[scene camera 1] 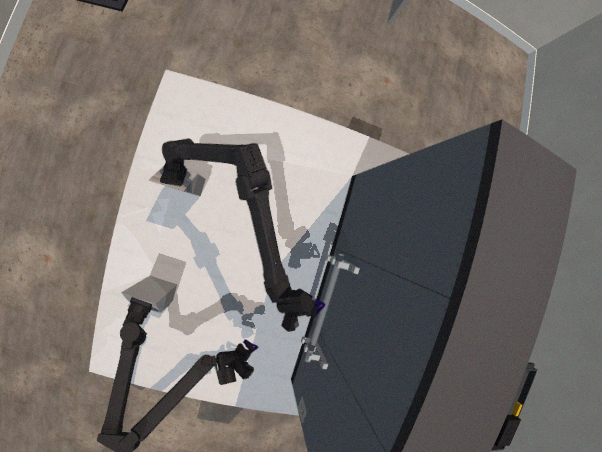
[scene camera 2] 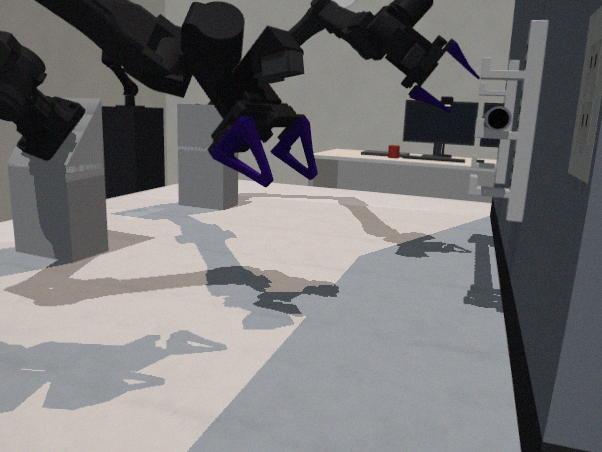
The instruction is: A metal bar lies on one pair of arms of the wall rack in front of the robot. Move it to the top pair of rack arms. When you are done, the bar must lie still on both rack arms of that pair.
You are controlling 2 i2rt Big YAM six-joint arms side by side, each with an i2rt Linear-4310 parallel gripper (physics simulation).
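The grey metal bar point(scene camera 1: 327, 301) point(scene camera 2: 485, 120) lies on the middle pair of arms of the white wall rack point(scene camera 1: 350, 267) point(scene camera 2: 527, 125); its dark round end faces scene camera 2. The rack's top arm point(scene camera 2: 505, 74) is above the bar with no bar on it. My left gripper point(scene camera 1: 320, 306) point(scene camera 2: 464, 94) is open beside the middle of the bar's length, its fingers tilted down toward the rack. In scene camera 2 its fingertips appear left of and above the bar's end, apart from it. My right gripper point(scene camera 1: 255, 346) point(scene camera 2: 290, 179) is open and empty, well away from the rack.
The dark wall panel point(scene camera 1: 400, 280) point(scene camera 2: 525, 280) stands behind the rack. The white table top point(scene camera 1: 225, 110) point(scene camera 2: 150, 310) lies below both arms. In scene camera 2, a desk with a monitor point(scene camera 2: 440, 122) and a red cup point(scene camera 2: 394, 151) stands in the background.
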